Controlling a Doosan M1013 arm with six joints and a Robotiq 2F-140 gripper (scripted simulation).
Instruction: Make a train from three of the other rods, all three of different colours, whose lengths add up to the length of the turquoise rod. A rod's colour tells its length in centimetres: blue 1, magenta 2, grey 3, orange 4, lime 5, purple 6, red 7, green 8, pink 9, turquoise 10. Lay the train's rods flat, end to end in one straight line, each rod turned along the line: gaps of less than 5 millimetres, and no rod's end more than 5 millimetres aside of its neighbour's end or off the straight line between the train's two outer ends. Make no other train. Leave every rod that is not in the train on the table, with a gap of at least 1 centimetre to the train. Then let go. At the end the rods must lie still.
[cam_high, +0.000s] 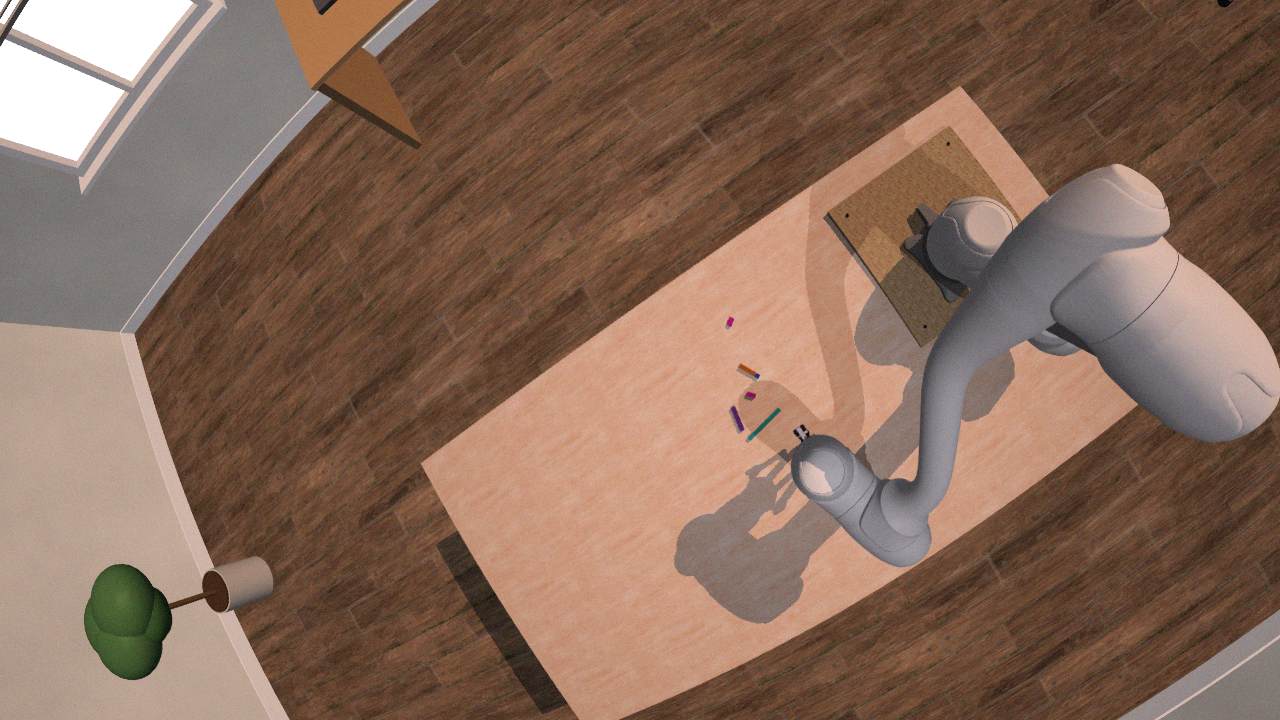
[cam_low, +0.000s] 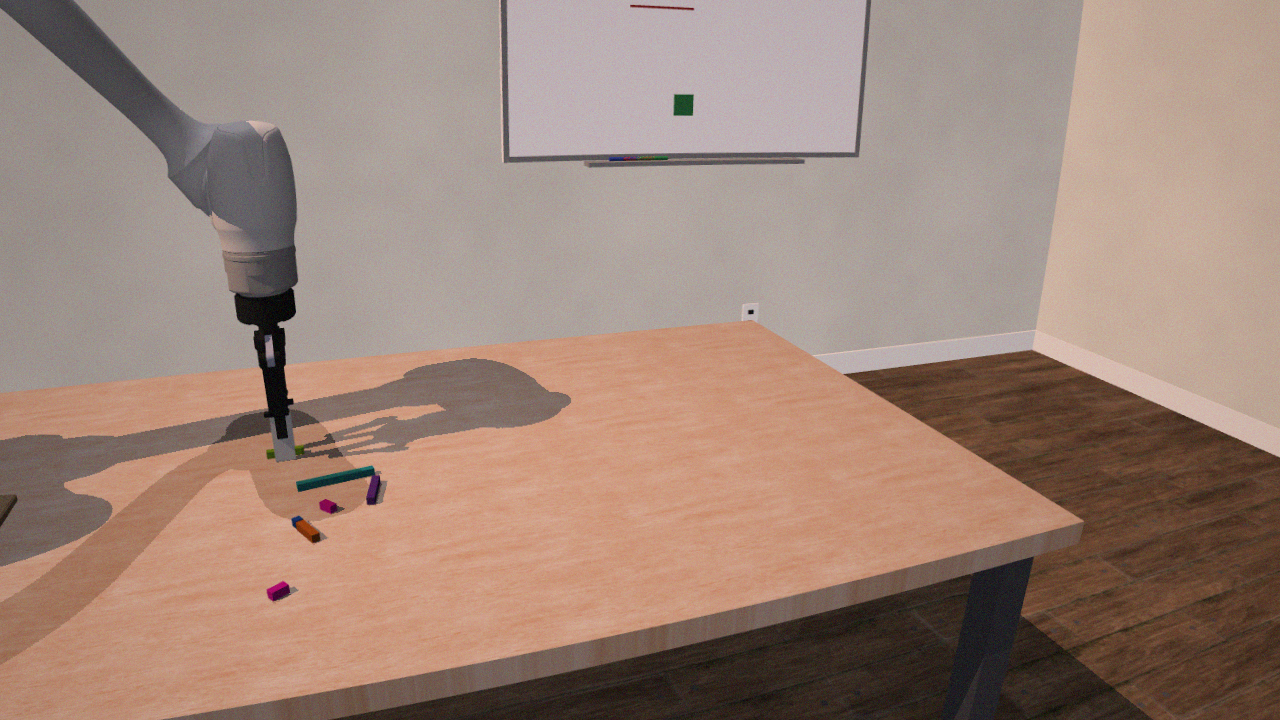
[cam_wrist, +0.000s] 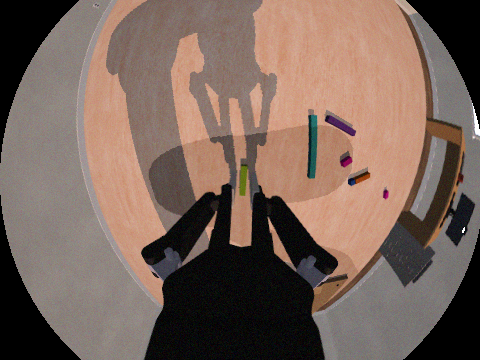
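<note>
My hand is 30 mm above the lime rod. From my hand the other things lie so: purple rod 150 mm to the right, 100 mm ahead, 30 mm below; turquoise rod 110 mm to the right, 60 mm ahead, 30 mm below; blue rod 200 mm to the right, 30 mm below.
</note>
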